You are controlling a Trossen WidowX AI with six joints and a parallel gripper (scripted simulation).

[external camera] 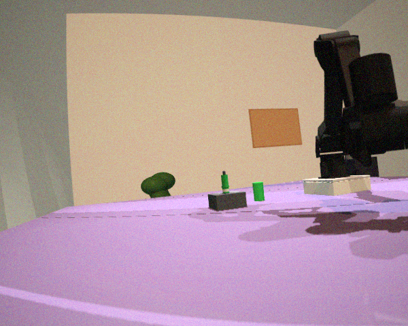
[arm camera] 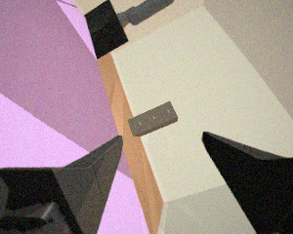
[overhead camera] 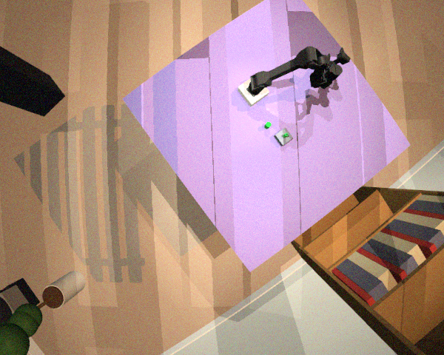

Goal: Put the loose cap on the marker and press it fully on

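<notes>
Right now the green cap is 70 mm ahead of my gripper tip, 560 mm to the right of it and 90 mm below it. Also, from my gripper tip: grey holder block 180 mm ahead, 530 mm to the right, 100 mm below; then green marker 180 mm ahead, 530 mm to the right, 50 mm below.
</notes>
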